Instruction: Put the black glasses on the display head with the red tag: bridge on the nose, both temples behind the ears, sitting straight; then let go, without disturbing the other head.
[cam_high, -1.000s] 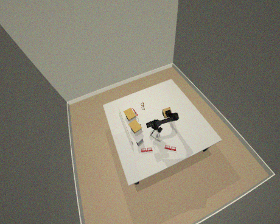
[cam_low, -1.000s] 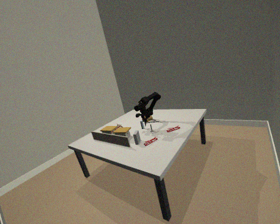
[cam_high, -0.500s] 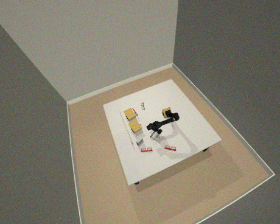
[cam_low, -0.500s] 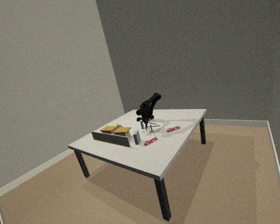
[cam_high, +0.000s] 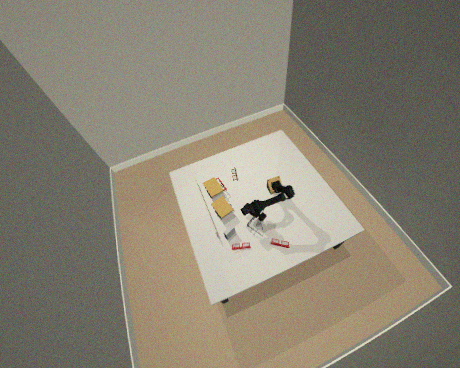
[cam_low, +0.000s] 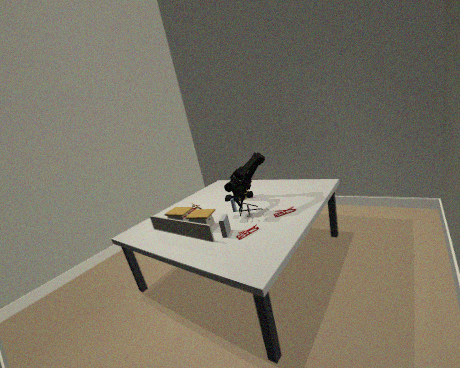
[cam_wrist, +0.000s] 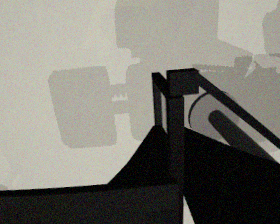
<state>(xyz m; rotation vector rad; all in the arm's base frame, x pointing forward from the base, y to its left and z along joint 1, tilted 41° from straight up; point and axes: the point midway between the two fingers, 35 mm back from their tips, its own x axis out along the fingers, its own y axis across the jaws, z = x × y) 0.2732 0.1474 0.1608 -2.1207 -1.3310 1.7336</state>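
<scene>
Right now the upright post is 50 mm to the left of my gripper tip, 40 mm below it and 10 mm behind it. Round my gripper tip: grey block 230 mm ahead, 60 mm to the left; then pale blue piece 110 mm to the right, 40 mm behind, 10 mm below; then long base 360 mm ahead, 250 mm to the right.
</scene>
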